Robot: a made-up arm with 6 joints.
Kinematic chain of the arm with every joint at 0, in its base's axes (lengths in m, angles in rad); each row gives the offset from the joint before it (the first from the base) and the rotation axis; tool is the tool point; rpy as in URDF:
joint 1: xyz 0 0 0.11 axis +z
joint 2: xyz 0 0 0 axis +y
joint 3: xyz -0.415 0 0.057 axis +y
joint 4: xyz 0.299 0 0.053 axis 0.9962 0 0.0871
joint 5: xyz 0 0 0 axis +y
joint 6: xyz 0.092 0 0.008 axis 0.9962 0 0.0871
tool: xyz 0 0 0 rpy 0 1.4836 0
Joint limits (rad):
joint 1: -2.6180..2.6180
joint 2: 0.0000..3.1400
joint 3: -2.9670..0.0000
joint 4: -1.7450..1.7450
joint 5: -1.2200..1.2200
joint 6: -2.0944..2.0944
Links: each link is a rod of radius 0.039 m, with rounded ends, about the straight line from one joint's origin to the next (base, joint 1, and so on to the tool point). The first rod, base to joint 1, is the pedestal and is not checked.
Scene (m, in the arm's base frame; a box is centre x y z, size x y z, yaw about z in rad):
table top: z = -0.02
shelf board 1: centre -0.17 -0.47 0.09 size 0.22 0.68 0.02 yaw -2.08
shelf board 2: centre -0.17 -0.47 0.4 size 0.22 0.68 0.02 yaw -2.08
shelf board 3: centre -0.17 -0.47 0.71 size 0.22 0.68 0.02 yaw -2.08
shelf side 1: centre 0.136 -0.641 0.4 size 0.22 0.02 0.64 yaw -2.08
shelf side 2: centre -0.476 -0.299 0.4 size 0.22 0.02 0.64 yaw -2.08
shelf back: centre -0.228 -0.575 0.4 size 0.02 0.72 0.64 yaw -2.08
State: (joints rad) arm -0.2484 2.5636 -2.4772 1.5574 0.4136 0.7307
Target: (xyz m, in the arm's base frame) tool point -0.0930 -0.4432 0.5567
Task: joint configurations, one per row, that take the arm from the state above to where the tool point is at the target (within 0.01 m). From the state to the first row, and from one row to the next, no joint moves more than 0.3 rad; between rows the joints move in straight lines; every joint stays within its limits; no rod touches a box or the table.
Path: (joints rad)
1: -0.5319 2.2838 -2.2067 1.5415 0.3861 0.7307
2: -0.8154 2.0040 -1.9363 1.5257 0.3585 0.7307
3: -1.0990 1.7242 -1.6658 1.5098 0.3310 0.7307
4: -1.3825 1.4444 -1.3953 1.4939 0.3034 0.7307
5: -1.6660 1.1646 -1.1248 1.4781 0.2759 0.7307
6: -1.7410 1.3711 -1.3159 1.4912 0.2327 0.7307
7: -1.8161 1.5776 -1.5070 1.5043 0.1896 0.7307

